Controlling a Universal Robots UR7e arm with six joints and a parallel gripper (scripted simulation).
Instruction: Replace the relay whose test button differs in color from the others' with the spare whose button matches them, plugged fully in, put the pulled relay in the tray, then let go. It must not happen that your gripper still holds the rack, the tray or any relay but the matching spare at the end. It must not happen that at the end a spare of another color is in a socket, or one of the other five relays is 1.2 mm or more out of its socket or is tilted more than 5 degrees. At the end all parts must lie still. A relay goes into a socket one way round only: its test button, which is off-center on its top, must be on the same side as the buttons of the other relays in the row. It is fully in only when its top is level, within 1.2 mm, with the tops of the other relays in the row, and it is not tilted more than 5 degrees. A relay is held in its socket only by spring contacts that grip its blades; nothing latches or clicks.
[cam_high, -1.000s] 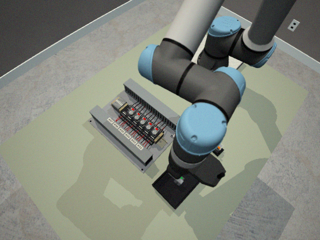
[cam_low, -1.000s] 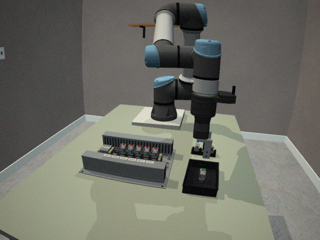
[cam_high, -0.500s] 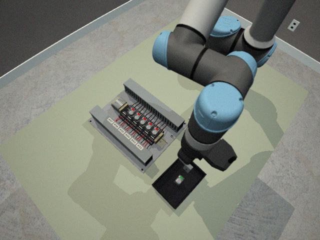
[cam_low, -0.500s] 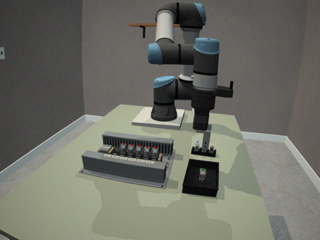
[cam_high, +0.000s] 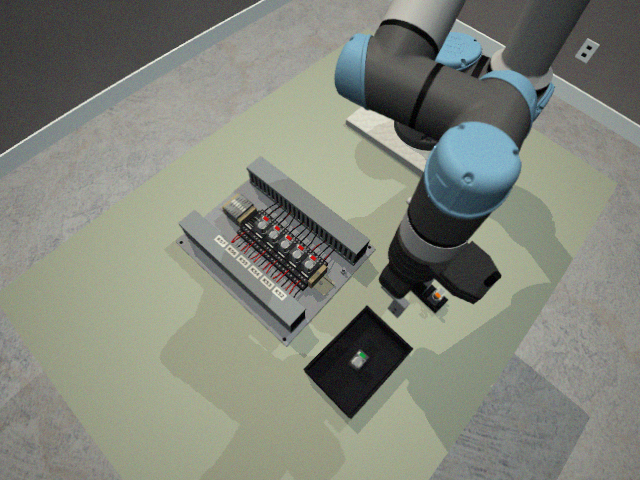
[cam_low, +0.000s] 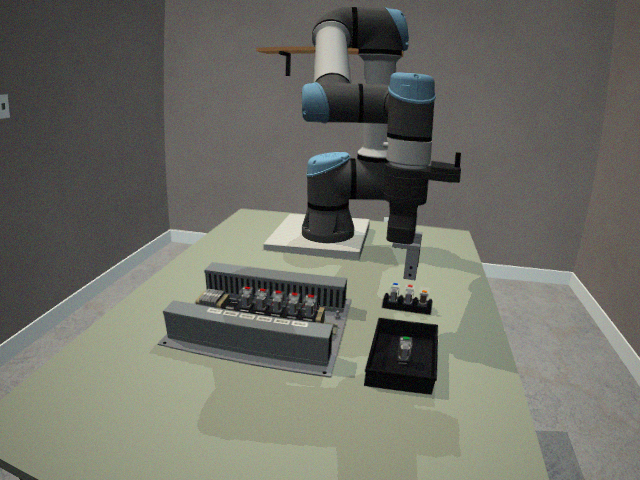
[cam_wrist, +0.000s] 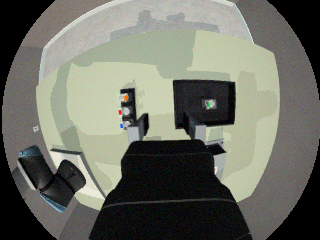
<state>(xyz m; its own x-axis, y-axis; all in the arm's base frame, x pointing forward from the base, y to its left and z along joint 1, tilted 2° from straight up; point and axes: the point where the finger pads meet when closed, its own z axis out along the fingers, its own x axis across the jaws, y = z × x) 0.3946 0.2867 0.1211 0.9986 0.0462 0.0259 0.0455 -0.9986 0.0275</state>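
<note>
The blue-button relay lies 12 cm below my hand, 9 cm behind it and 4 cm to the right of it. The rest, counted from my hand: green-button relay (12 cm below, 11 cm ahead, 2 cm to the left); then orange-button relay (12 cm below, 10 cm behind, 3 cm to the left); then black tray (13 cm below, 10 cm ahead, 2 cm to the left).
</note>
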